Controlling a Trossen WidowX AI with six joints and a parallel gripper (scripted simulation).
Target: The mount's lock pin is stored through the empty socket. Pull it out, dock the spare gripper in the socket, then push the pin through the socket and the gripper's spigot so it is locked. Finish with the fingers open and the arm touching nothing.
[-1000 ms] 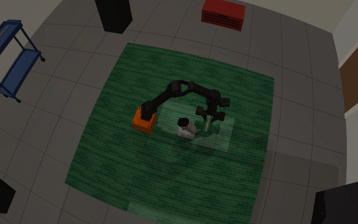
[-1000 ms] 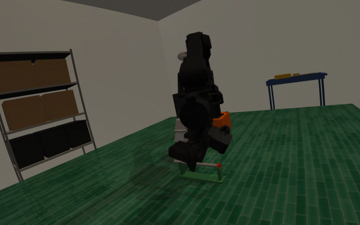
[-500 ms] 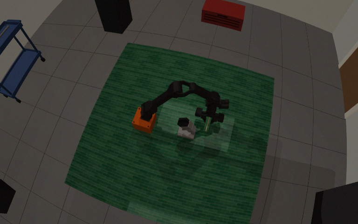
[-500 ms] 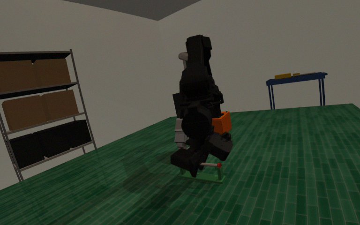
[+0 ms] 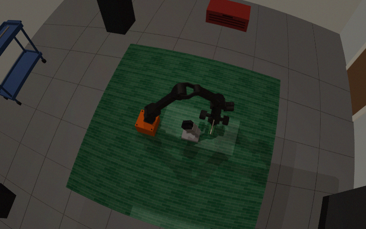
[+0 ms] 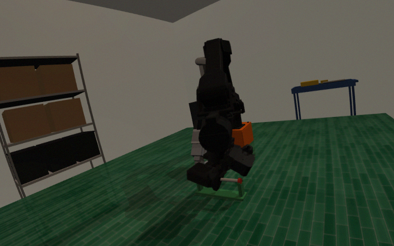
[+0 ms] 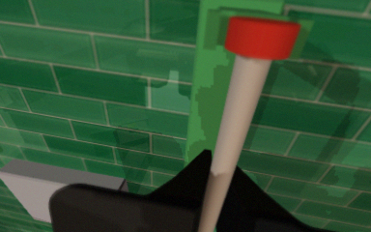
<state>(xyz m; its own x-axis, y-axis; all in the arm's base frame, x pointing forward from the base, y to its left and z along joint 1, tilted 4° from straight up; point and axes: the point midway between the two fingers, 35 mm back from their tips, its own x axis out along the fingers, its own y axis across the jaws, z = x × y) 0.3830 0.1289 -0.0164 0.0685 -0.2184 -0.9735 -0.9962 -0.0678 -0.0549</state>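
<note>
The green cradle is 10 mm to the left of my gripper tip and 10 mm above it. Also, from my gripper tip: grey mount: 100 mm to the right, 100 mm behind, 40 mm above; then spare gripper: 120 mm behind, 110 mm above, 100 mm to the right.
</note>
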